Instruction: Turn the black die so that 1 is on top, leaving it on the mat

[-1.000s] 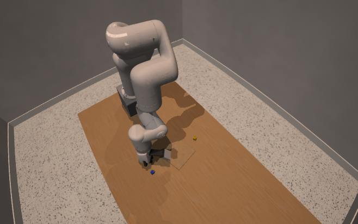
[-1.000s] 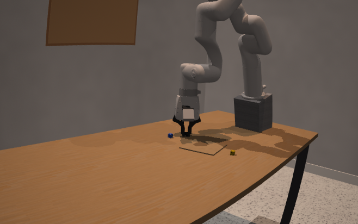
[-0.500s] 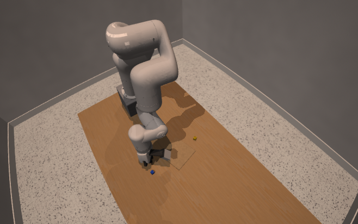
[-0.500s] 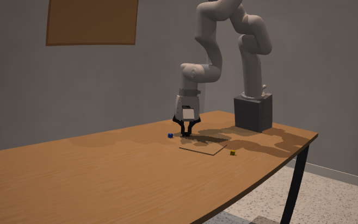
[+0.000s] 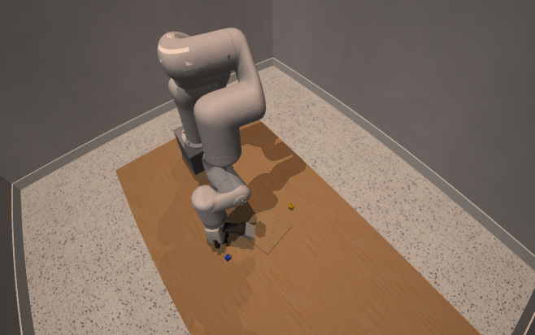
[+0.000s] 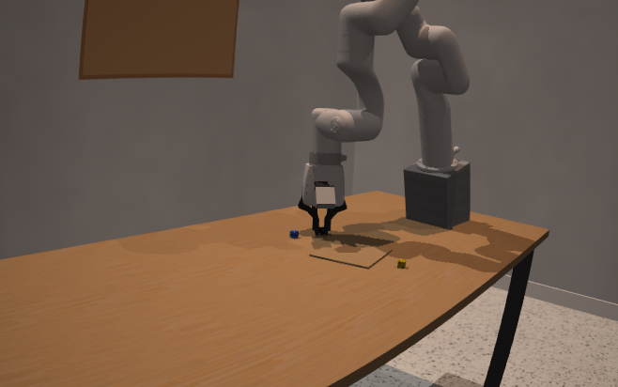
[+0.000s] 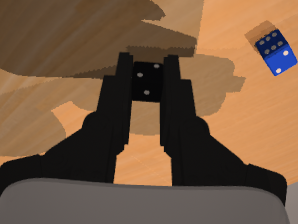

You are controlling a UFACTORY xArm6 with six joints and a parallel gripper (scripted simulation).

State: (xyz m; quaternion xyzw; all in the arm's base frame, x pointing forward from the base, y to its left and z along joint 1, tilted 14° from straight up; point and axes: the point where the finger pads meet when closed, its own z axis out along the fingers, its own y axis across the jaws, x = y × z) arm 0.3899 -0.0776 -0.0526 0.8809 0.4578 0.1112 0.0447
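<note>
The tan mat lies 150 mm to the left of my hand, 30 mm ahead of it and 20 mm below it. Also, from my hand: yellow die 270 mm to the left, 20 mm below, 10 mm ahead; then black die 10 mm below; then blue die 70 mm ahead, 20 mm to the right, 20 mm below.
</note>
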